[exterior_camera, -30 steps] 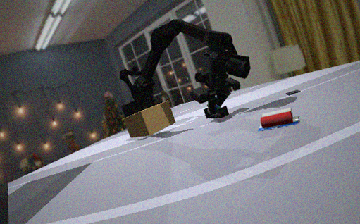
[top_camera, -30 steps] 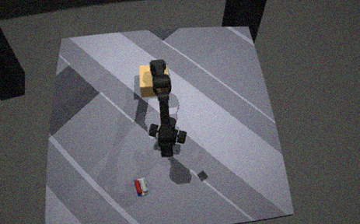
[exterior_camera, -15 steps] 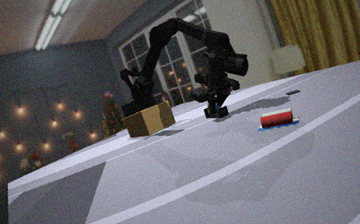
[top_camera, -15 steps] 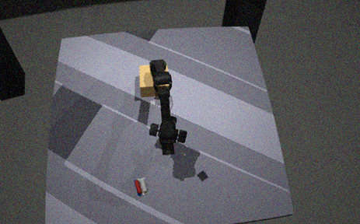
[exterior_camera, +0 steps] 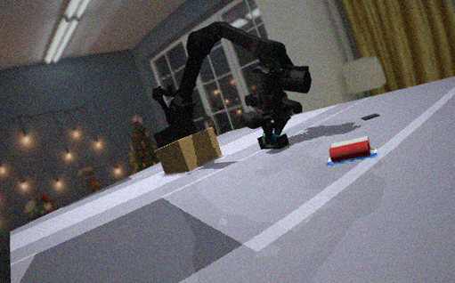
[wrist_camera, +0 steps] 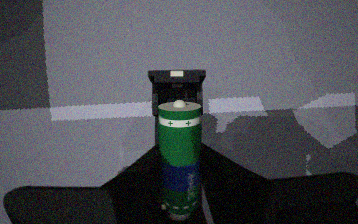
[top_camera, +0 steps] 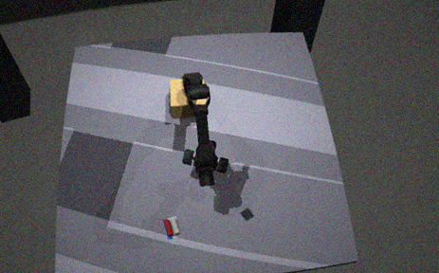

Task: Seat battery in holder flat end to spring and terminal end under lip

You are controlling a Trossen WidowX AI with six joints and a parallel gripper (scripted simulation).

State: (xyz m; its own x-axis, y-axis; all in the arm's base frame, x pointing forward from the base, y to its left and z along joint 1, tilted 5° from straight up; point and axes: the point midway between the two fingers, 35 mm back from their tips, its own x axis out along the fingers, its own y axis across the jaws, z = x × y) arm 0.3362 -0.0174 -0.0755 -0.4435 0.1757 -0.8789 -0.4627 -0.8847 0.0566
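My gripper tip is now 1 cm below the battery. From my gripper tip the other things lie so: small dark square: 27 cm ahead, 11 cm to the left, 2 cm below.
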